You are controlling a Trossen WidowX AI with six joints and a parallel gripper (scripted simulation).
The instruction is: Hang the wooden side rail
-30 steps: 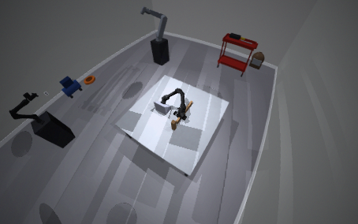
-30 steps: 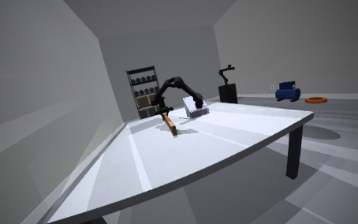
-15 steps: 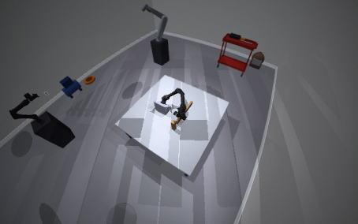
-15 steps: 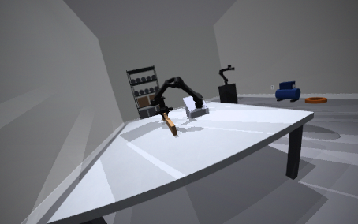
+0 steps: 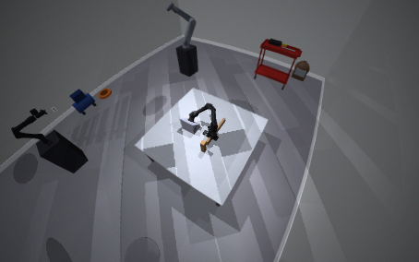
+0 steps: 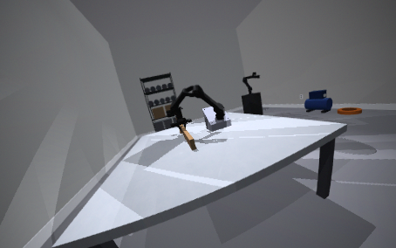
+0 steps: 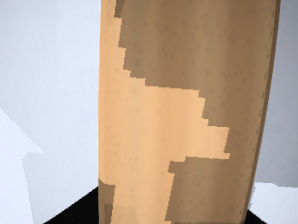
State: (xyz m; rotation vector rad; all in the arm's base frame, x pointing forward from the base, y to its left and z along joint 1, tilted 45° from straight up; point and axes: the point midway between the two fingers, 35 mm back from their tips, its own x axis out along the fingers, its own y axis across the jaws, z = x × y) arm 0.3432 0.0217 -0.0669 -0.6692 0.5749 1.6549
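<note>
Right now my gripper tip is 15 cm to the left of the wooden headboard post, 4 cm below it and 2 cm short of it.
</note>
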